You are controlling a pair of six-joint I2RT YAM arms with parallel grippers.
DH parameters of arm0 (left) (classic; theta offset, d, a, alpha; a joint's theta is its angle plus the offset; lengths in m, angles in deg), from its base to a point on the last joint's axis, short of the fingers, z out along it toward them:
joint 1: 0 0.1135 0.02 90
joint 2: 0 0 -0.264 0
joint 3: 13.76 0 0.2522 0
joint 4: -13.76 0 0.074 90
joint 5: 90 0 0 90
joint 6: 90 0.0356 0 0
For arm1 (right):
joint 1: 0 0.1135 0.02 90
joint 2: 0 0 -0.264 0
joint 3: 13.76 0 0.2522 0
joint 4: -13.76 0 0.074 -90
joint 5: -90 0 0 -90
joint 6: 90 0.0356 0 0
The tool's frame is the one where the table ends.
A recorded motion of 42 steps. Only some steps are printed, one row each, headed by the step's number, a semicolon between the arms.
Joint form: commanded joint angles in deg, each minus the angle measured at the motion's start. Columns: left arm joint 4, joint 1, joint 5, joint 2, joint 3, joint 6; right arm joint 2, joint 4, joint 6, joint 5, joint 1, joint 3.
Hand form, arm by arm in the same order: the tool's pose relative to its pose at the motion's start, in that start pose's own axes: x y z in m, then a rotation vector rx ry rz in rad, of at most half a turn. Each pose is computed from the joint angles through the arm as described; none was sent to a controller.
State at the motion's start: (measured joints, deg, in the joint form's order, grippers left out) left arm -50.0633 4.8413 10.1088 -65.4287 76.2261 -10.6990; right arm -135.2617 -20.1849 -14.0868 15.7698 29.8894 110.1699
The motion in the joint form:
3: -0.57 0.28 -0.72 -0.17 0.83 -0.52; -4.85 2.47 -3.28 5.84 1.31 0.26
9: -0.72 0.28 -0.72 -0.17 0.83 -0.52; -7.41 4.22 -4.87 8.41 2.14 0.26
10: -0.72 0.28 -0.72 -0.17 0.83 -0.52; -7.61 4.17 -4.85 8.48 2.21 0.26
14: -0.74 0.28 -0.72 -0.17 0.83 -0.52; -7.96 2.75 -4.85 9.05 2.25 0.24
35: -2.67 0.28 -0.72 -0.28 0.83 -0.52; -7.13 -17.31 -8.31 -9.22 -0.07 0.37
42: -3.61 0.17 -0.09 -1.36 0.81 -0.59; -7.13 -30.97 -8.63 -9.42 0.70 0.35
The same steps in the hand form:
3: -0.0023 0.0007 -0.0024 -0.0157 -0.0051 -0.0119; 0.0201 0.0119 0.0345 -0.1243 0.0070 -0.0610
9: -0.0020 0.0008 -0.0024 -0.0161 -0.0026 -0.0123; 0.0316 0.0195 0.0524 -0.1816 0.0060 -0.0929
10: -0.0020 0.0008 -0.0024 -0.0161 -0.0026 -0.0123; 0.0329 0.0202 0.0538 -0.1848 0.0098 -0.0919
14: -0.0020 0.0008 -0.0024 -0.0162 -0.0023 -0.0124; 0.0377 0.0215 0.0558 -0.2027 0.0354 -0.0815
35: 0.0015 0.0015 -0.0018 -0.0228 0.0322 -0.0185; 0.0741 0.0014 0.0363 0.0221 0.4415 -0.0603
42: 0.0030 0.0021 0.0045 -0.0173 0.0691 -0.0249; 0.0936 0.0163 0.0252 -0.0598 0.6642 -0.0295

